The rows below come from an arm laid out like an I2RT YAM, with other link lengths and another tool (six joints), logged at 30 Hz.
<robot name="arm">
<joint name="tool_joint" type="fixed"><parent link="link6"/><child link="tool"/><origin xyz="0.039 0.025 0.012" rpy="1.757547 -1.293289 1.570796"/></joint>
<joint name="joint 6" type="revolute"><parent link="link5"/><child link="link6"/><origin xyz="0.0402 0 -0.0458" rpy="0 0 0"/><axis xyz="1 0 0"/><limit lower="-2.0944" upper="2.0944"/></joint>
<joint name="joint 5" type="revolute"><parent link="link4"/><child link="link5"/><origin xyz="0.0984 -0.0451 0.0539" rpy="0 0 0"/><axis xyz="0 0 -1"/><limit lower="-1.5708" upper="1.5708"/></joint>
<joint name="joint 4" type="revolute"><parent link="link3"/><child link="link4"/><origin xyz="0.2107 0.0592 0.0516" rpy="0 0 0"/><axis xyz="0 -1 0"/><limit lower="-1.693" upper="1.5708"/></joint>
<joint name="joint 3" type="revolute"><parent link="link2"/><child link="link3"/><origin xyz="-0.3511 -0.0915 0" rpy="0 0 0"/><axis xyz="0 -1 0"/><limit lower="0" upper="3.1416"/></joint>
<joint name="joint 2" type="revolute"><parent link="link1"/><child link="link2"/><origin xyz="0.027 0.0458 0.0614" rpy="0 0 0"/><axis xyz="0 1 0"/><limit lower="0" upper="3.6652"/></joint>
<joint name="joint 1" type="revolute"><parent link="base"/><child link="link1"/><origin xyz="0 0 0.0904" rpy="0 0 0"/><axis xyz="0 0 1"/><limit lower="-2.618" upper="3.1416"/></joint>
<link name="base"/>
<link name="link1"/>
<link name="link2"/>
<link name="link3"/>
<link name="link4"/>
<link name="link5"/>
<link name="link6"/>
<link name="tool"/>
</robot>
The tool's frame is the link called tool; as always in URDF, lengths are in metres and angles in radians.
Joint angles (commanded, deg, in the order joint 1, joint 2, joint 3, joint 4, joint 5, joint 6), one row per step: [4.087 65.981 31.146 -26.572 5.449 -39.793]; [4.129 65.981 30.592 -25.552 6.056 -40.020]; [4.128 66.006 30.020 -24.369 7.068 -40.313]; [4.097 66.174 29.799 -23.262 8.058 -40.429]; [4.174 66.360 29.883 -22.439 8.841 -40.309]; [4.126 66.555 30.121 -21.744 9.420 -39.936]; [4.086 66.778 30.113 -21.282 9.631 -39.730]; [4.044 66.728 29.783 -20.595 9.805 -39.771]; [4.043 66.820 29.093 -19.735 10.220 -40.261]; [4.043 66.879 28.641 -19.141 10.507 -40.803]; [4.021 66.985 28.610 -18.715 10.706 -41.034]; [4.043 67.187 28.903 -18.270 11.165 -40.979]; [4.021 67.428 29.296 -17.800 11.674 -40.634]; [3.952 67.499 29.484 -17.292 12.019 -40.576]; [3.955 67.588 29.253 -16.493 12.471 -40.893]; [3.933 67.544 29.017 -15.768 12.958 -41.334]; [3.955 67.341 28.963 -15.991 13.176 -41.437]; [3.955 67.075 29.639 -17.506 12.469 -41.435]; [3.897 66.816 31.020 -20.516 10.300 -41.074]
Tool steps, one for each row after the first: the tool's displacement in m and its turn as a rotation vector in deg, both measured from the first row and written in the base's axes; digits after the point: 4 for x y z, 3 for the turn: [0.0006 -0.0007 -0.0015 -0.607 -0.488 -0.053]; [0.0016 -0.0021 -0.0029 -1.590 -1.112 -0.295]; [0.0041 -0.0035 -0.0030 -2.455 -1.875 -0.724]; [0.0072 -0.0041 -0.0019 -3.014 -2.650 -1.157]; [0.0106 -0.0048 0.0000 -3.265 -3.452 -1.837]; [0.0123 -0.0051 0.0001 -3.323 -3.713 -2.167]; [0.0127 -0.0055 -0.0004 -3.458 -4.124 -2.275]; [0.0121 -0.0062 -0.0029 -4.059 -4.177 -2.071]; [0.0117 -0.0067 -0.0046 -4.576 -4.220 -1.758]; [0.0128 -0.0070 -0.0044 -4.842 -4.493 -1.698]; [0.0156 -0.0074 -0.0027 -5.160 -5.056 -1.984]; [0.0191 -0.0079 -0.0005 -5.360 -5.738 -2.593]; [0.0214 -0.0085 0.0012 -5.569 -6.380 -2.924]; [0.0226 -0.0091 0.0010 -6.075 -6.842 -2.919]; [0.0233 -0.0099 0.0011 -6.675 -7.340 -2.862]; [0.0222 -0.0102 0.0009 -6.920 -7.264 -2.865]; [0.0206 -0.0093 0.0026 -6.372 -6.664 -2.455]; [0.0176 -0.0065 0.0056 -4.456 -5.239 -1.612]
